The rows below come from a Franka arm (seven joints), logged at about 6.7 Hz.
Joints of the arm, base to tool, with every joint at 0 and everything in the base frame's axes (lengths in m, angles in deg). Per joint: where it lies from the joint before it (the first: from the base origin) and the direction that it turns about. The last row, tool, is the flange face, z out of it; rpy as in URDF.
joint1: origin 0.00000 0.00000 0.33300 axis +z
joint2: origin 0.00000 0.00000 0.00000 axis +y
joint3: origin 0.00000 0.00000 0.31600 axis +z
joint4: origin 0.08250 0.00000 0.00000 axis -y
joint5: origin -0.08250 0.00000 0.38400 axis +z
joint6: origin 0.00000 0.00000 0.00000 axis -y
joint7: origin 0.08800 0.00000 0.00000 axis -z
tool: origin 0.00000 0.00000 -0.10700 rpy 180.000 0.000 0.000
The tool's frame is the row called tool.
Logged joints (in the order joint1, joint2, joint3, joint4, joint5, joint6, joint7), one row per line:
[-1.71 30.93 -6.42 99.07 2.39 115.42 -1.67]
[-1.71 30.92 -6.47 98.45 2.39 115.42 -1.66]
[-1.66 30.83 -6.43 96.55 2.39 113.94 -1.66]
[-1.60 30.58 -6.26 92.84 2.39 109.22 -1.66]
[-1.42 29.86 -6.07 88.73 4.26 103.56 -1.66]
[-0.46 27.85 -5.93 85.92 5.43 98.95 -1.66]
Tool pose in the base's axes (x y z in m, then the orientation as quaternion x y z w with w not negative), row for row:
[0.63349 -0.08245 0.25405 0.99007 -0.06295 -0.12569 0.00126]
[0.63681 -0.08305 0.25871 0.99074 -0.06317 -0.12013 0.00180]
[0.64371 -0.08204 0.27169 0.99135 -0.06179 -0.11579 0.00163]
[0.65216 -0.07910 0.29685 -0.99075 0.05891 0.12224 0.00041]
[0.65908 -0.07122 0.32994 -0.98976 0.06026 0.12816 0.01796]
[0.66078 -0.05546 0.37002 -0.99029 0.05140 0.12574 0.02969]
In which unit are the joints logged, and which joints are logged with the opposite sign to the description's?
The joints are logged in degrees. Opposite sign: joint4.
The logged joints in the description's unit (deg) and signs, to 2 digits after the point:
[-1.71 30.93 -6.42 -99.07 2.39 115.42 -1.67]
[-1.71 30.92 -6.47 -98.45 2.39 115.42 -1.66]
[-1.66 30.83 -6.43 -96.55 2.39 113.94 -1.66]
[-1.60 30.58 -6.26 -92.84 2.39 109.22 -1.66]
[-1.42 29.86 -6.07 -88.73 4.26 103.56 -1.66]
[-0.46 27.85 -5.93 -85.92 5.43 98.95 -1.66]

